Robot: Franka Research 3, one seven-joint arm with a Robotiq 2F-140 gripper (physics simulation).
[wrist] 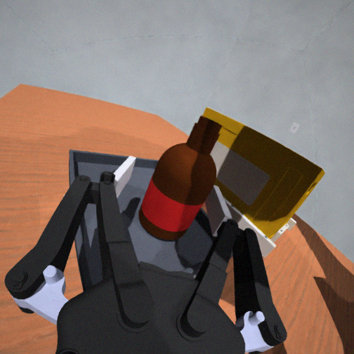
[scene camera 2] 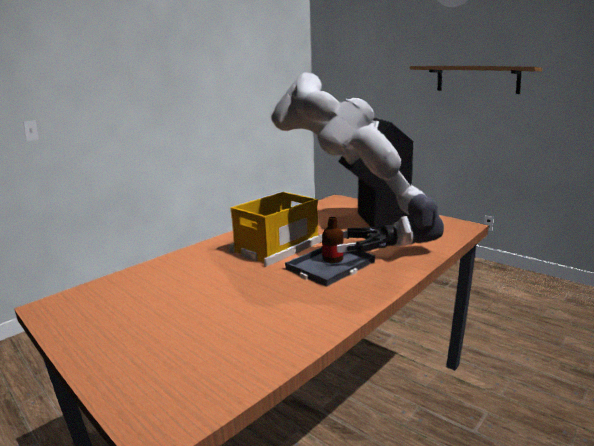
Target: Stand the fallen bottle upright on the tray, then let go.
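Note:
The brown bottle [scene camera 2: 332, 240] [wrist: 176, 187] with a red label stands upright on the dark grey tray [scene camera 2: 325, 272] [wrist: 92, 172] in the scene view; in the wrist view it looks slanted to the right. My gripper [scene camera 2: 344, 241] [wrist: 171, 180] is open. It reaches in low from the right in the scene view, with one light finger pad on each side of the bottle. In the wrist view a gap shows between the left pad and the bottle, and the right pad is close to it. Whether the right pad touches the bottle I cannot tell.
A yellow crate [scene camera 2: 250, 237] [wrist: 292, 175] stands beside the tray, with a pale strip [scene camera 2: 292, 251] [wrist: 257, 232] along its near side. All stand on the wooden table [scene camera 2: 175, 340] [wrist: 35, 200]. A wall shelf [scene camera 2: 475, 68] hangs at the back right, above the table's height.

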